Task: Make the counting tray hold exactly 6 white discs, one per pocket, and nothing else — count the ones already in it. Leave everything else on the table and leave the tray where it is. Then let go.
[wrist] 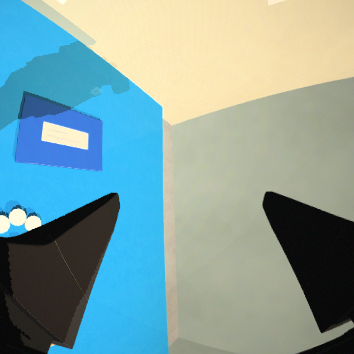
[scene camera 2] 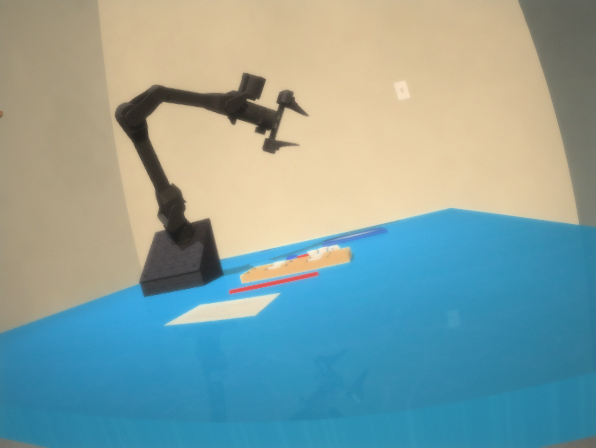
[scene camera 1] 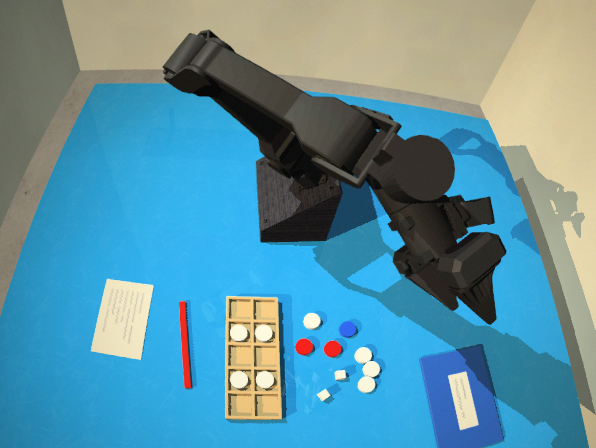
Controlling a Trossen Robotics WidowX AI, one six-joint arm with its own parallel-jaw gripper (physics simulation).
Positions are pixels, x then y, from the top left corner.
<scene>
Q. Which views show my gripper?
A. The wrist view, scene camera 2 and scene camera 1: all of them.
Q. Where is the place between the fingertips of my gripper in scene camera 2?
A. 303, 130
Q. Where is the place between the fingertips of my gripper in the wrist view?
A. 193, 199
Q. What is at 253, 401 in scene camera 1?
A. A wooden counting tray.
</scene>
